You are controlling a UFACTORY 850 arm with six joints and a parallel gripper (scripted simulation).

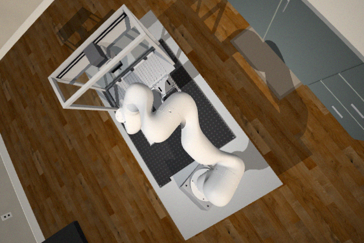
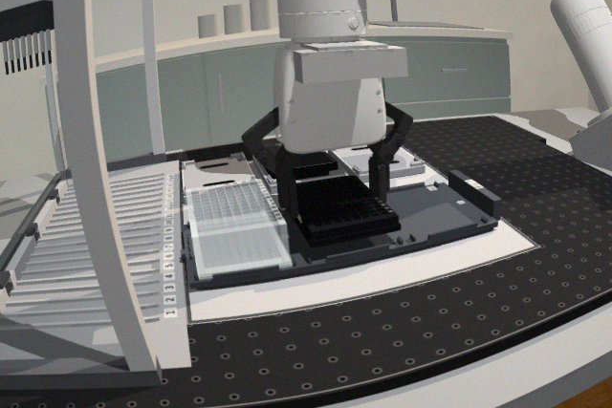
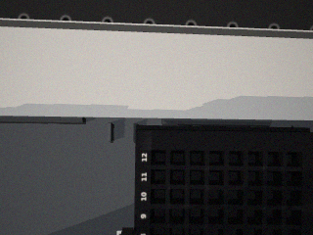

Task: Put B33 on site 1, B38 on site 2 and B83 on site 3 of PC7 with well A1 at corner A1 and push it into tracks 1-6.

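Right now the dark plate carrier PC7 is 1 cm behind my hand and 3 cm below it. Round my hand: perforated dark deck (2 cm behind, 9 cm to the right, 4 cm below); black welled plate (1 cm below); clear deep-well block B83 (10 cm ahead, 1 cm below).
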